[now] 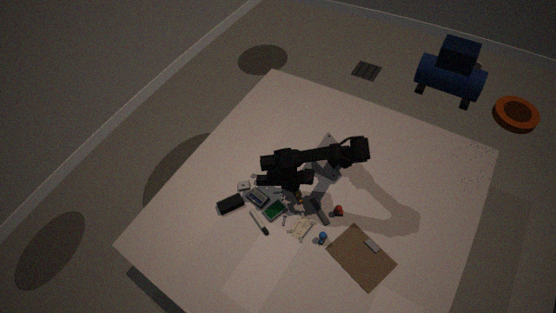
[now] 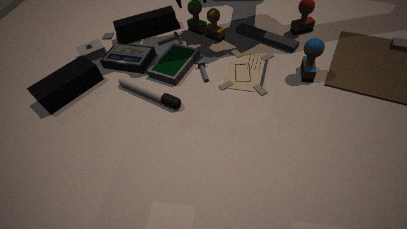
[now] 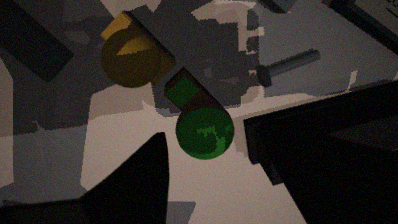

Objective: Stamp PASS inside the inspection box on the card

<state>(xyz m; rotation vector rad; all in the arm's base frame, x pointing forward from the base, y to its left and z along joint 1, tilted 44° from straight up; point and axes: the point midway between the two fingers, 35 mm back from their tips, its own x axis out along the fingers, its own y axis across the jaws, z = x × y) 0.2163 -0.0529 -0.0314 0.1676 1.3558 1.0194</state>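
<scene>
Now: the green-topped stamp 40 mm below my gripper tip. The rest, counted from my gripper tip: green ink pad (120 mm ahead, 60 mm below); grey bar (150 mm to the left, 50 mm below, 10 mm ahead); yellow stamp (50 mm to the left, 40 mm below, 20 mm ahead).
</scene>
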